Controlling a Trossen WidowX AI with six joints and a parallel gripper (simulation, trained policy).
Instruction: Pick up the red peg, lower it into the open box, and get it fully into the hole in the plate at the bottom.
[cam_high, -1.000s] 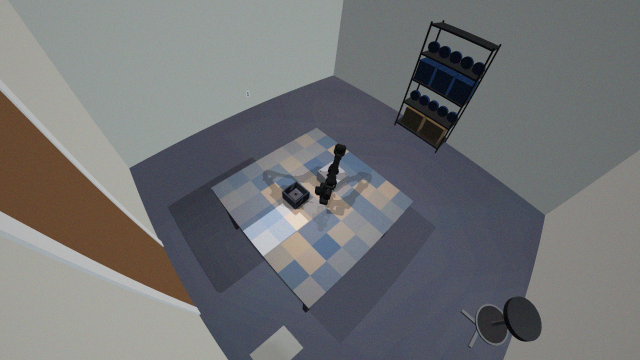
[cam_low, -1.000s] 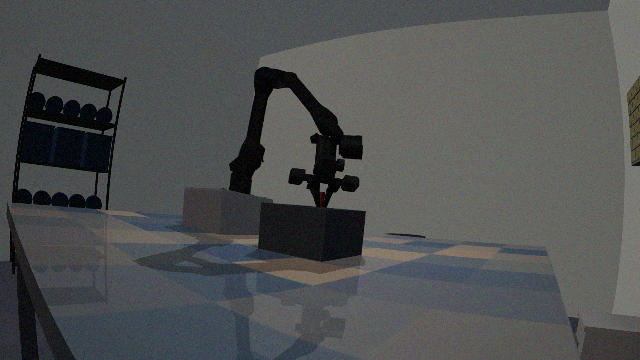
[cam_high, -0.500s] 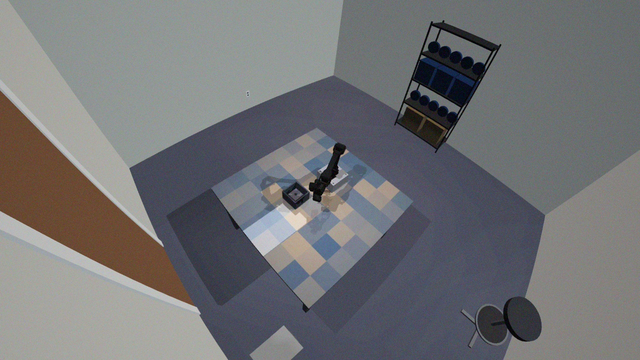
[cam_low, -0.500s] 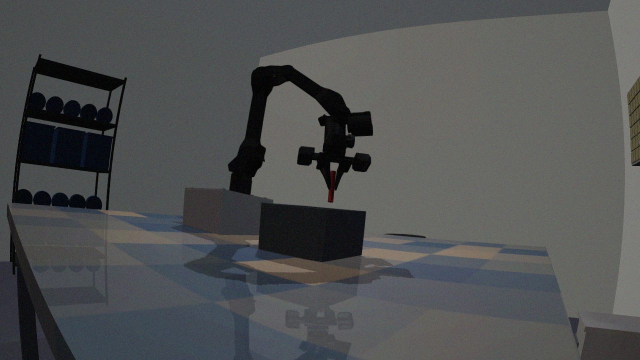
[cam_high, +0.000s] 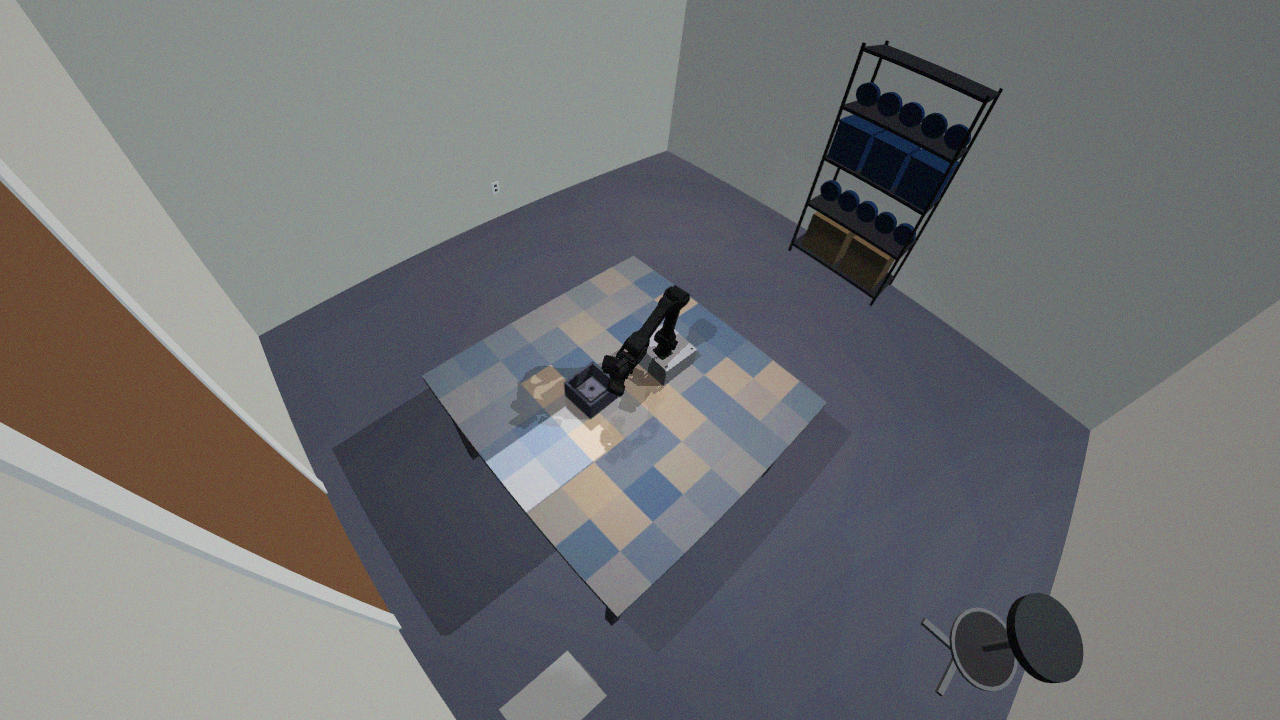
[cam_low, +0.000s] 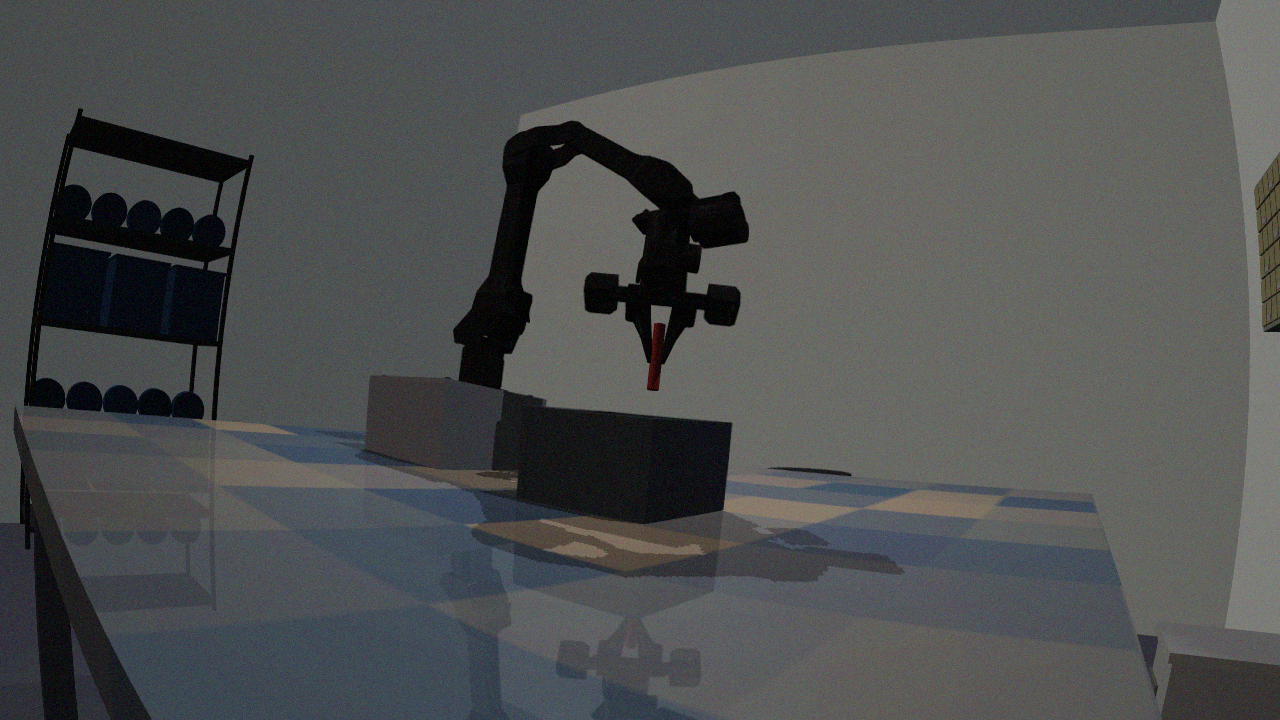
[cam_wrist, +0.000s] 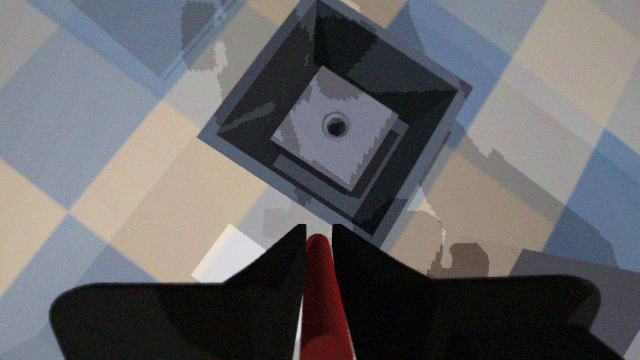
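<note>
My gripper tip is 1 cm to the right of the red peg, 1 cm below it and 1 cm past it. Round my gripper tip: plate 11 cm below, 8 cm to the right, 4 cm ahead; dark box 13 cm below, 8 cm to the right, 4 cm ahead.
</note>
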